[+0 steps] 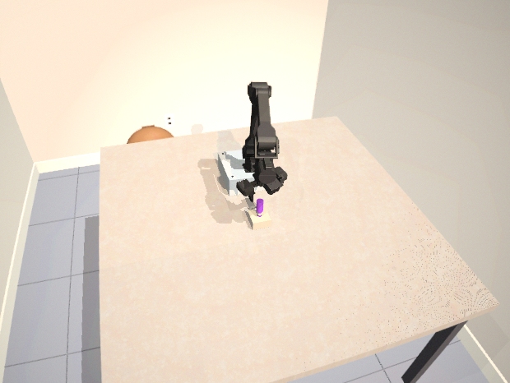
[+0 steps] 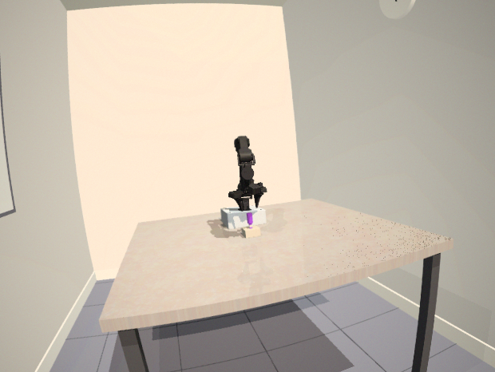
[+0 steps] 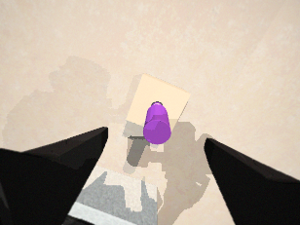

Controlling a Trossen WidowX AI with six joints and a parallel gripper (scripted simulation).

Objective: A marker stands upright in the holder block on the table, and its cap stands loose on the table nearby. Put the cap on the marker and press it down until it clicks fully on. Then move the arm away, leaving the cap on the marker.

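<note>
The purple cap is 4 cm below my gripper tip. Also, from my gripper tip: holder block (11 cm below).
</note>
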